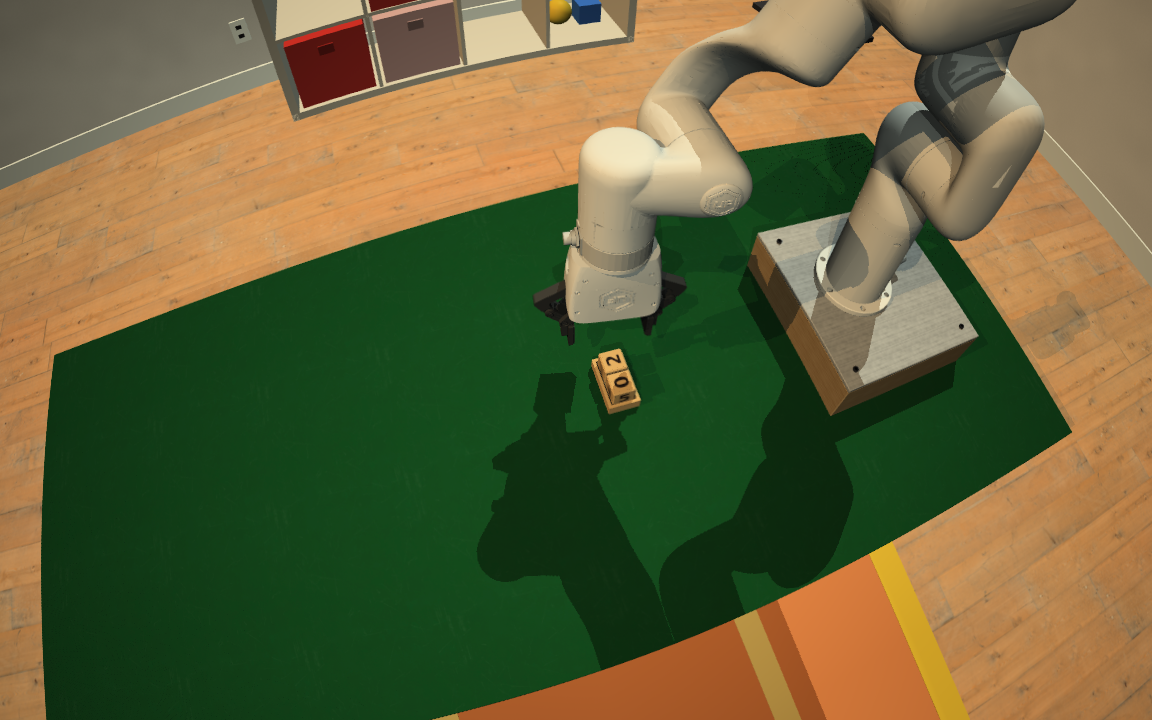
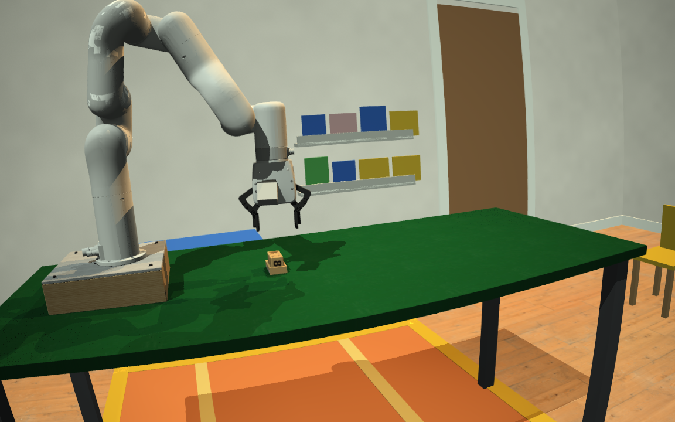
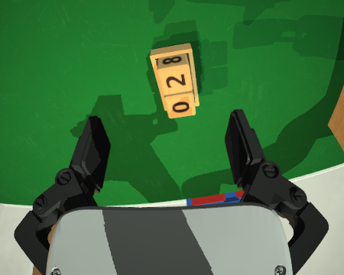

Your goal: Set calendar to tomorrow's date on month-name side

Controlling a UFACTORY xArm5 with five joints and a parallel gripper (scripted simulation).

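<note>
Right now my hand is 40 mm to the right of the date cube and 90 mm above it. From my hand the other things lie so: wooden tray (10 mm behind, 20 mm to the left, 110 mm below).
</note>
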